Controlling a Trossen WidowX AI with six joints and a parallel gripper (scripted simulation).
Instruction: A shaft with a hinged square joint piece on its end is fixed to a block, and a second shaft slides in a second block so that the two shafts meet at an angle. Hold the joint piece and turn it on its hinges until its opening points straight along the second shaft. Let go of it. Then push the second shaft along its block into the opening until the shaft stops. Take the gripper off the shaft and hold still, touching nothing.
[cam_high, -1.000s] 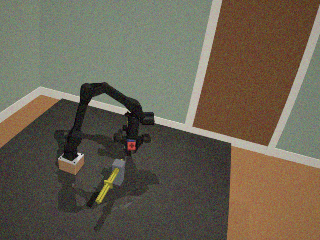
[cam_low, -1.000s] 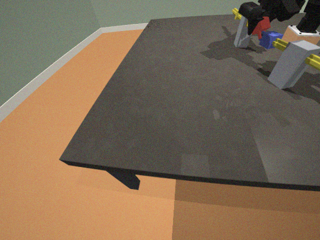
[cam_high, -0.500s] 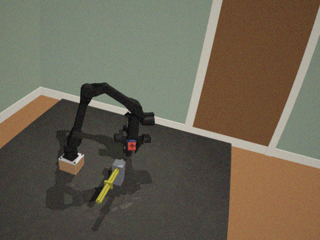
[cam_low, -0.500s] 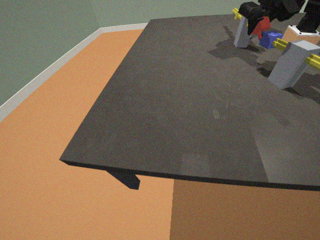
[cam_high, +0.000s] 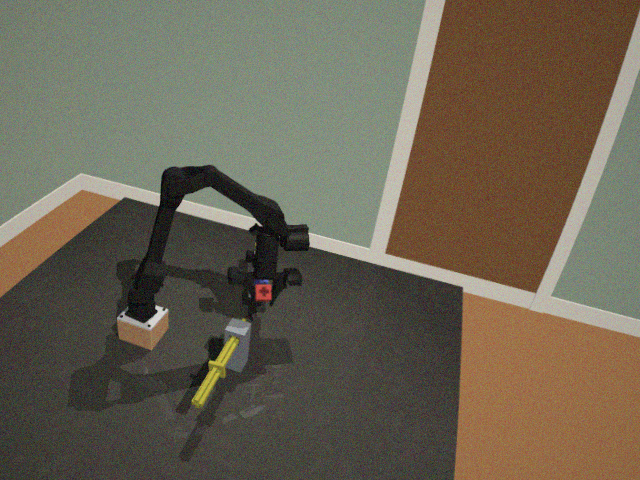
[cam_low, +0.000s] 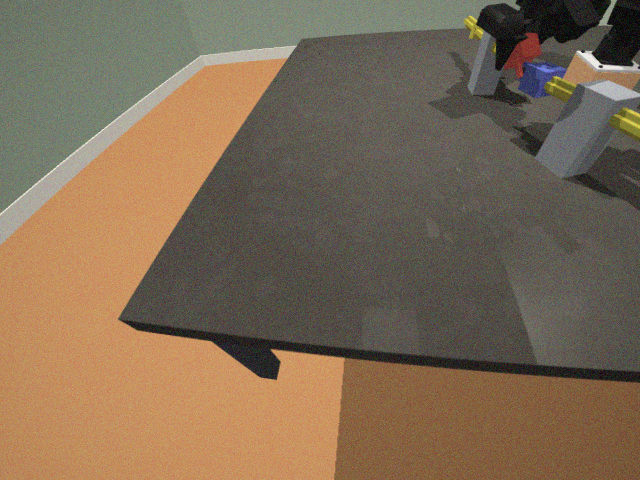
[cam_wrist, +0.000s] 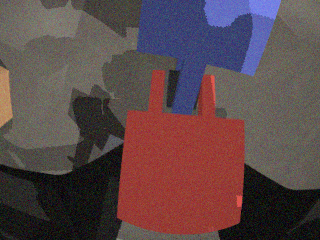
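Right now the red square joint piece is 1 cm behind my gripper tip, 2 cm to the left of it and 3 cm above it.
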